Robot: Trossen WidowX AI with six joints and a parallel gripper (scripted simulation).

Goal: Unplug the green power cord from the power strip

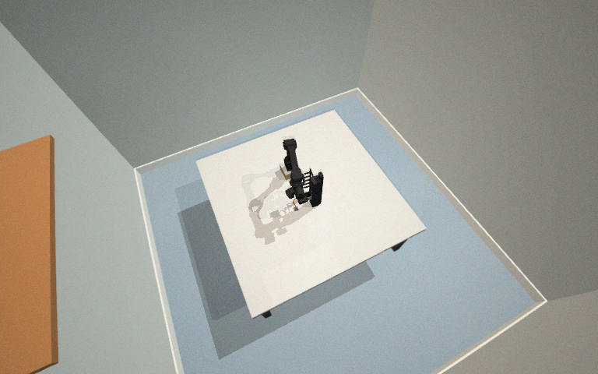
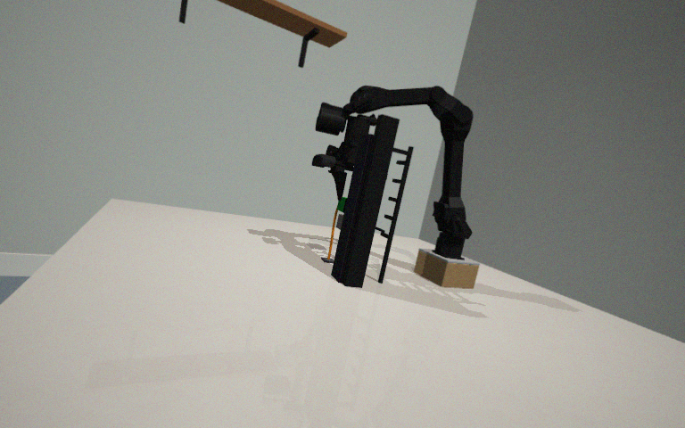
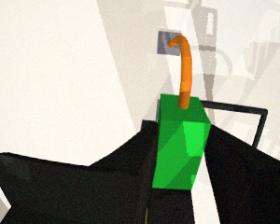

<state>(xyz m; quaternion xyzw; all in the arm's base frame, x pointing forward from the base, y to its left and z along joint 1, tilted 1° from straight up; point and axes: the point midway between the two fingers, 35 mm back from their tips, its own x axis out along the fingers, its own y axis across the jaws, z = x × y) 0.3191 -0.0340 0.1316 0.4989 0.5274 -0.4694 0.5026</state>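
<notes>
The green plug is 30 mm to the left of my gripper tip.
</notes>
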